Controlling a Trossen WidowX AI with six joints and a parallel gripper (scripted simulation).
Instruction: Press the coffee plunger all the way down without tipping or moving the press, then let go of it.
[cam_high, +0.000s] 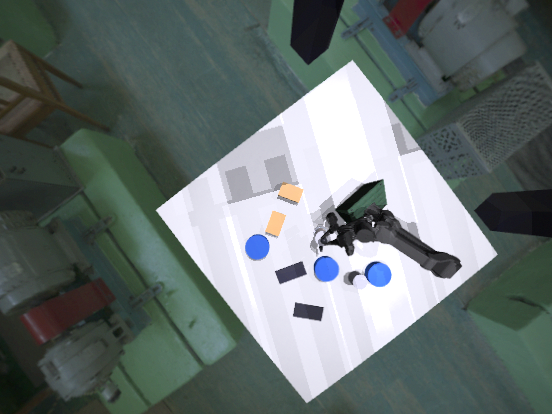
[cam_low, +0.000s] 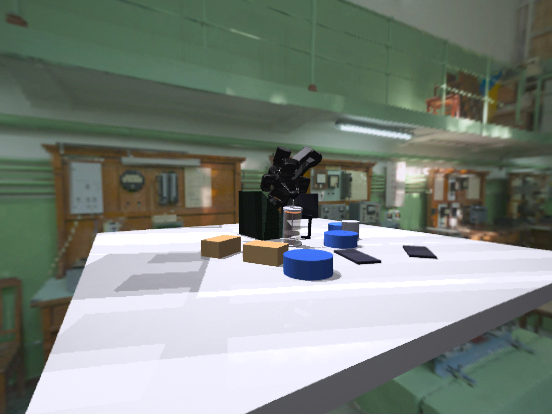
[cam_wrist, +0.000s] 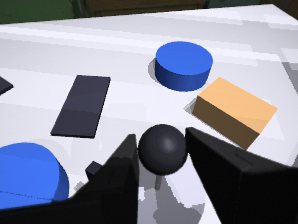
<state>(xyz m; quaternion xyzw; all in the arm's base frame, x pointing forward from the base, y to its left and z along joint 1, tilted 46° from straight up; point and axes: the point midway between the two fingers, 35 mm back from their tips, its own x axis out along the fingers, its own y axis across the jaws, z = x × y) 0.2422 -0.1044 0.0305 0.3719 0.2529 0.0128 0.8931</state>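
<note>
The coffee press lies 1 cm behind my gripper tip, 2 cm to the left of it and 9 cm below it.
</note>
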